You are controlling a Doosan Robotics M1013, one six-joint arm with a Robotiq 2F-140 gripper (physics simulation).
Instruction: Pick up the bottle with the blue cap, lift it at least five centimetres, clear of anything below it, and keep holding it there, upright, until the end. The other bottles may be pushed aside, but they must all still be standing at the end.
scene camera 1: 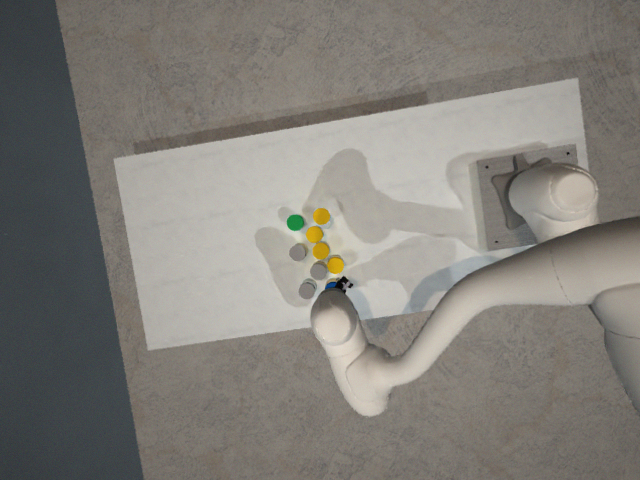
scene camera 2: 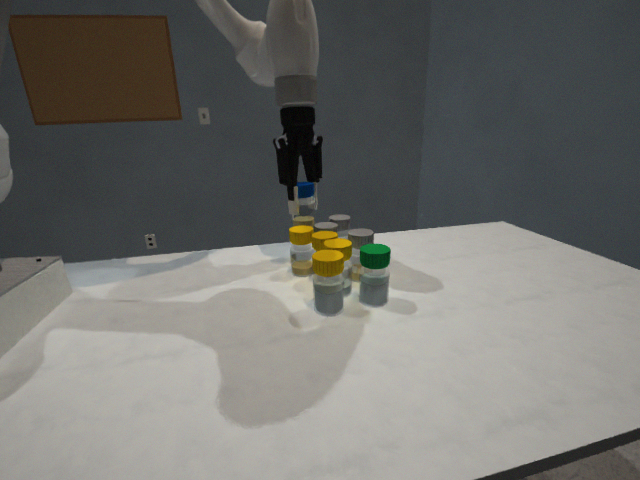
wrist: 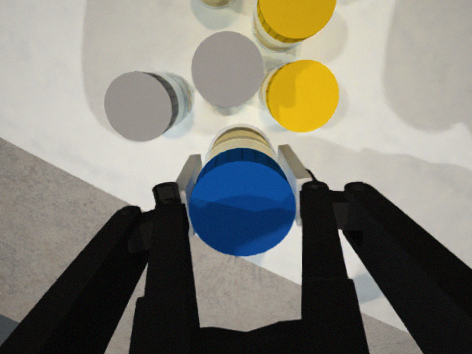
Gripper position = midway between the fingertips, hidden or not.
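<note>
My gripper [scene camera 2: 303, 211] is visible, and the wrist view also shows my gripper [wrist: 240, 167]. A blue-capped bottle [scene camera 2: 306, 216] is visible too; the wrist view also shows the blue-capped bottle [wrist: 242, 204]. Also present: a yellow-capped bottle [scene camera 2: 301, 250], a grey-capped bottle [wrist: 140, 106] and a grey-capped bottle [wrist: 227, 68].
</note>
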